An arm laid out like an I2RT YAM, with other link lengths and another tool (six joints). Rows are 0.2 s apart.
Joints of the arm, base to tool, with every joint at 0 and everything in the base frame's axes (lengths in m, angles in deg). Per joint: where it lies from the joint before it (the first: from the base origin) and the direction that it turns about. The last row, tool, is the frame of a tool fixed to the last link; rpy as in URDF.
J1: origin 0 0 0.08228 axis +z
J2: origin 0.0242 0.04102 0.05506 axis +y
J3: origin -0.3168 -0.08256 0 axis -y
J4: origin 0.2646 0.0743 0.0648 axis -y
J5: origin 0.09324 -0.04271 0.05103 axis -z
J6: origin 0.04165 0 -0.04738 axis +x
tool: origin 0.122 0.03 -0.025 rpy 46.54 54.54 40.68
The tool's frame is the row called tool.
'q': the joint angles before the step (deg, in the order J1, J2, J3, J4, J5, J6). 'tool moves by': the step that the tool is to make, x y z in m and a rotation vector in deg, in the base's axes. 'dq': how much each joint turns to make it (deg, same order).
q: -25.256 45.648 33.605 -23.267 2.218 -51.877
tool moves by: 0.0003 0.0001 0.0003 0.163 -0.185 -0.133
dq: -0.009 -0.011 0.002 0.075 -0.029 0.257
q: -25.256 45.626 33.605 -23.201 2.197 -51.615
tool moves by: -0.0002 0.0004 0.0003 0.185 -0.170 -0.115
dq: -0.011 -0.136 -0.005 -0.066 -0.053 0.256
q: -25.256 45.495 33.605 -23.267 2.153 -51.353
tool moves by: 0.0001 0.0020 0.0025 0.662 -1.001 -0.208
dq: 0.004 -0.639 0.008 -0.057 -0.412 0.963
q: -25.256 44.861 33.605 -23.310 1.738 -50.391
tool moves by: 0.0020 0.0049 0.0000 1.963 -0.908 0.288
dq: 0.000 -0.052 0.030 -0.127 -1.465 1.617
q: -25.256 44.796 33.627 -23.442 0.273 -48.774
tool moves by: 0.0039 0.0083 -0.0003 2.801 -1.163 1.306
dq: -0.002 0.122 -0.004 0.018 -2.799 1.748
